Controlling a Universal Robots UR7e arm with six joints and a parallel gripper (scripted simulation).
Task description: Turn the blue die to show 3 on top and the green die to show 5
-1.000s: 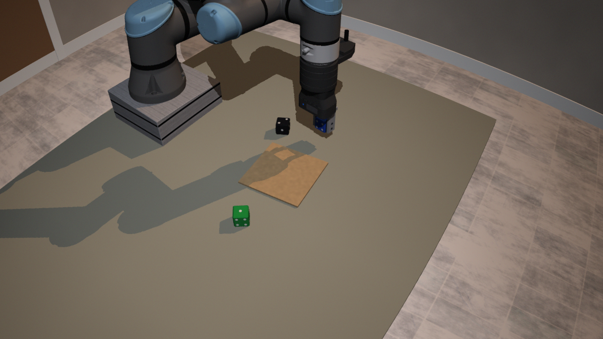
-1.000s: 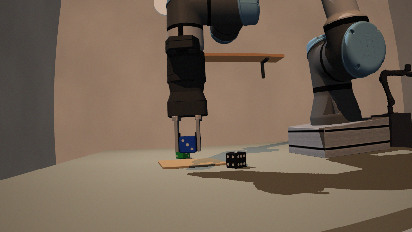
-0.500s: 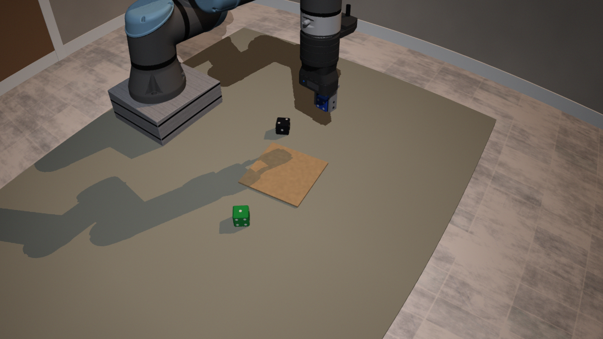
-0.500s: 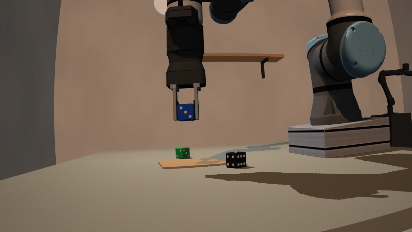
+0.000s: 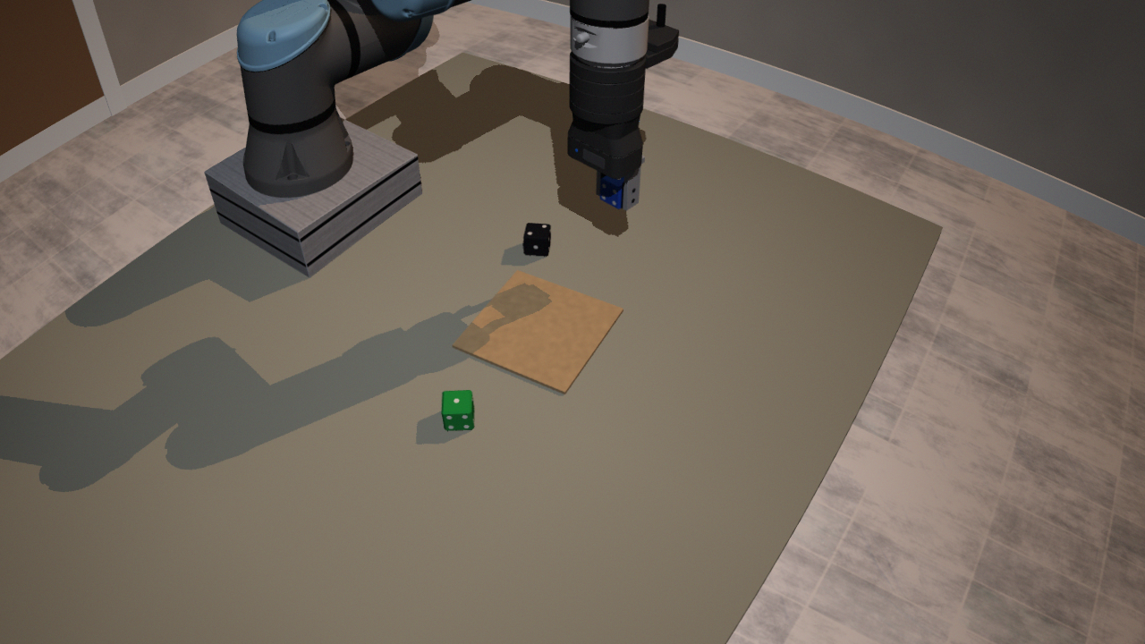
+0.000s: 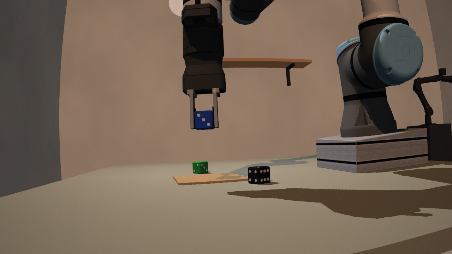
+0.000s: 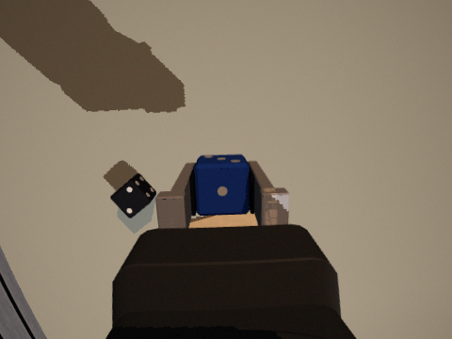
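My hand is 10 cm past the black die, 2 cm to the left of it and 10 cm above it. Round my hand: green die (1 cm behind, 29 cm to the right, 10 cm below); then brown mat (1 cm behind, 14 cm to the right, 12 cm below); then blue die (right at my hand).
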